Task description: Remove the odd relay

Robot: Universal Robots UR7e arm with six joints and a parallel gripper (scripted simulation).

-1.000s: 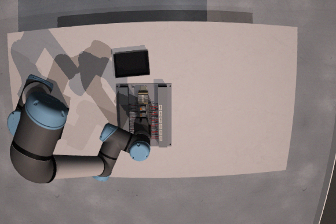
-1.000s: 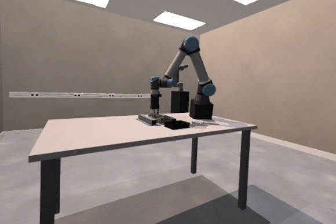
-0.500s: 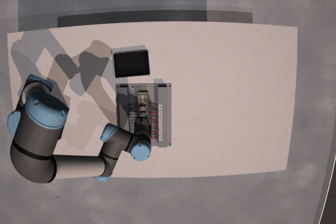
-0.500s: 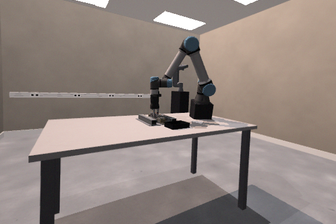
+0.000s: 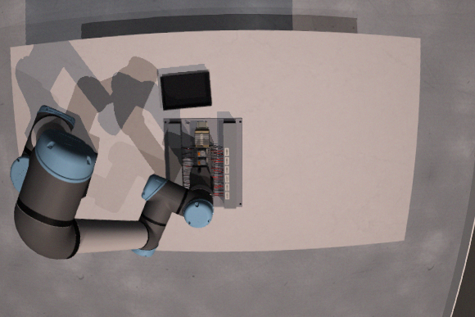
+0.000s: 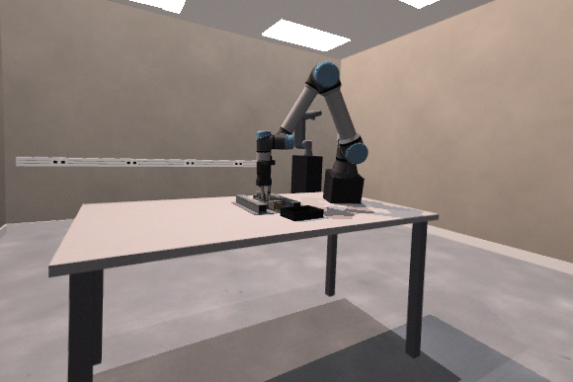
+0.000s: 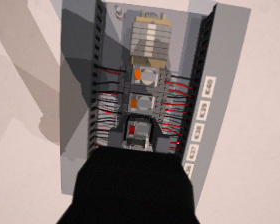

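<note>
Right now the relay panel is 40 mm below my hand and 10 mm to the left of it. Also, from my hand: black parts tray: 270 mm to the left, 40 mm below.
</note>
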